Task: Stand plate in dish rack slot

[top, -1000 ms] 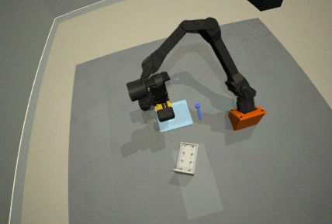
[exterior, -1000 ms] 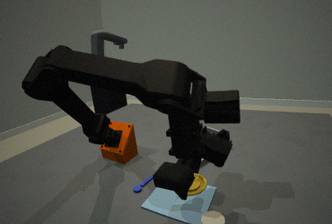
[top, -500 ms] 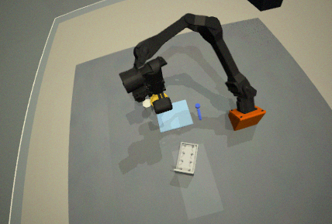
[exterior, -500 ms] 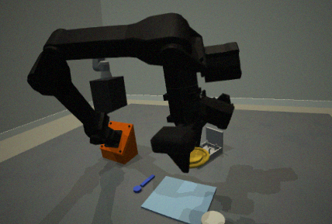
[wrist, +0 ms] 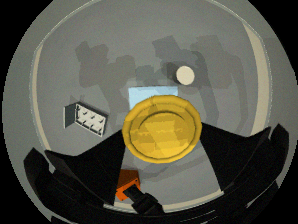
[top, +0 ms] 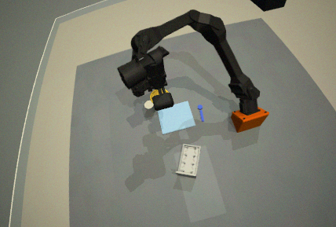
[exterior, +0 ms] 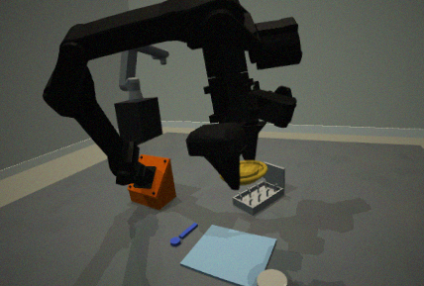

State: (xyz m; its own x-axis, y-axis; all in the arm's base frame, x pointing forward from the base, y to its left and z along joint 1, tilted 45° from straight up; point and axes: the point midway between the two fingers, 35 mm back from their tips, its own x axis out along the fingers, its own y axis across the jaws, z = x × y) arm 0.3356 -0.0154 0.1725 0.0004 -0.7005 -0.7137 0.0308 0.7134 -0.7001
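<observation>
Now: gripper tip 30 mm past the grey dish rack, 220 mm to the right of it and 160 mm above it. The rest, counted from my gripper tip: white cup 60 mm ahead, 70 mm to the right, 160 mm below; yellow plate 10 mm above; light blue mat 40 mm behind, 10 mm to the left, 180 mm below.
</observation>
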